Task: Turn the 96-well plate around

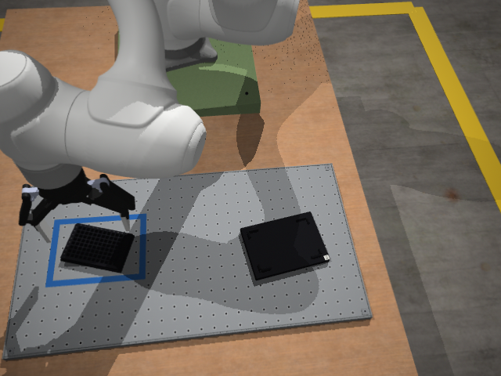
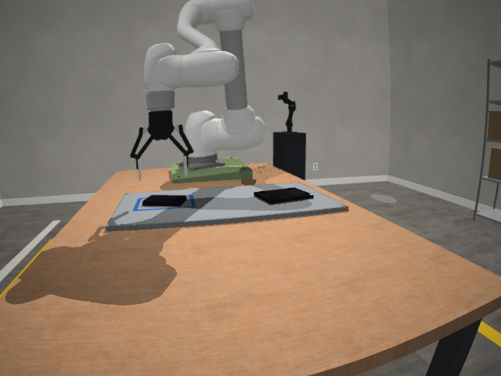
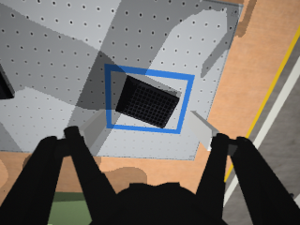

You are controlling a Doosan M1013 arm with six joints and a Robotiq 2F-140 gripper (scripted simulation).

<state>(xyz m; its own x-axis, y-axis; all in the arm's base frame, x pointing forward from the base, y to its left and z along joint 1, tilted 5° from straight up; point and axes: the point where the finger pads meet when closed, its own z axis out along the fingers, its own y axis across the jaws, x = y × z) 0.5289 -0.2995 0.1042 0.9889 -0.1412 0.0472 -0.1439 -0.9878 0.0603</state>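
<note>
My gripper is now 80 mm above the black 96-well plate. Round my hand: black plate nest N1 (110 mm ahead, 370 mm to the left, 80 mm below); then white A1 mark (170 mm ahead, 450 mm to the left, 80 mm below).
</note>
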